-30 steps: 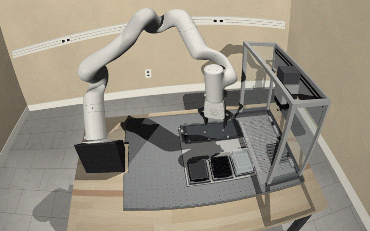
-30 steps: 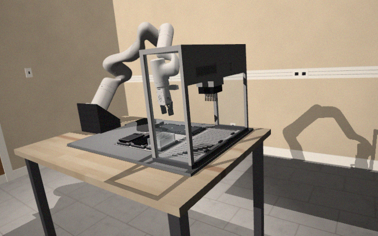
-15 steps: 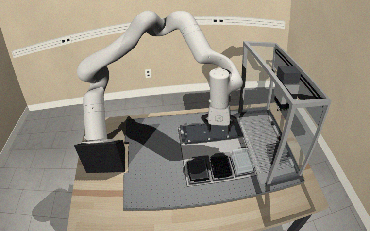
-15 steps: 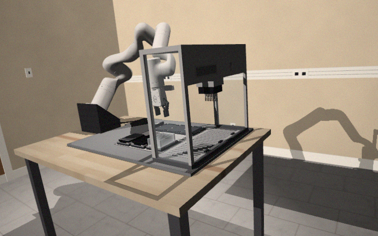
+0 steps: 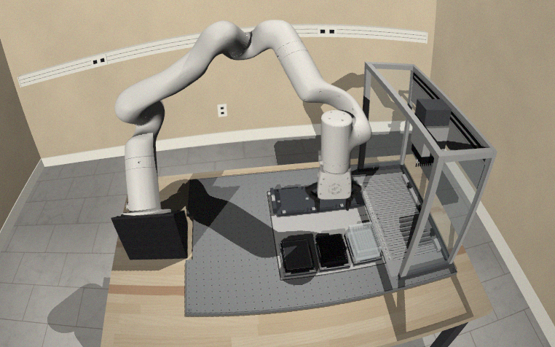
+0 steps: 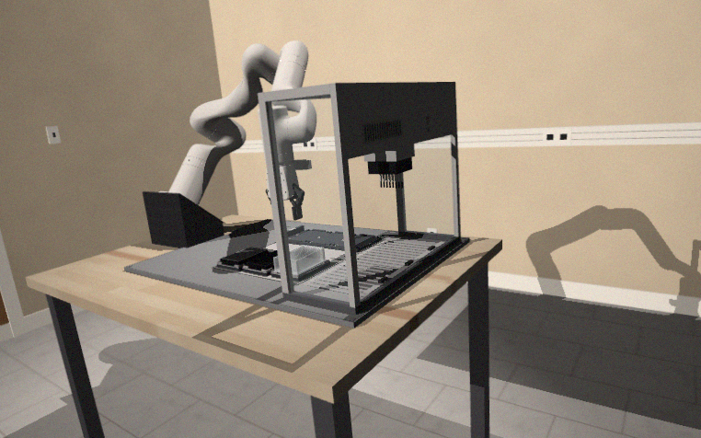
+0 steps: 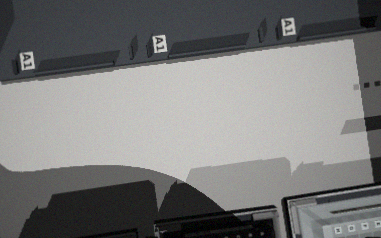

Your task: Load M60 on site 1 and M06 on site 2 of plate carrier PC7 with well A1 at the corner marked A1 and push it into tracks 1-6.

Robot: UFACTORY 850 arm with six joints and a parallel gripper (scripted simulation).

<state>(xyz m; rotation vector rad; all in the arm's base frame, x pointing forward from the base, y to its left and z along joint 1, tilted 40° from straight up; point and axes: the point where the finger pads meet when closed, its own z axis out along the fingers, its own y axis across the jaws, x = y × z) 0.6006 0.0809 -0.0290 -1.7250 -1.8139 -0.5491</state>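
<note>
My hand is 130 mm above the nest S2 and 80 mm to the left of it. Round my hand: nest S1: 130 mm below, 110 mm behind, 100 mm to the right; clear deep-well block M09: 110 mm ahead, 100 mm below, 60 mm to the right; plate carrier PC7: 180 mm to the left, 120 mm below, 30 mm behind.
</note>
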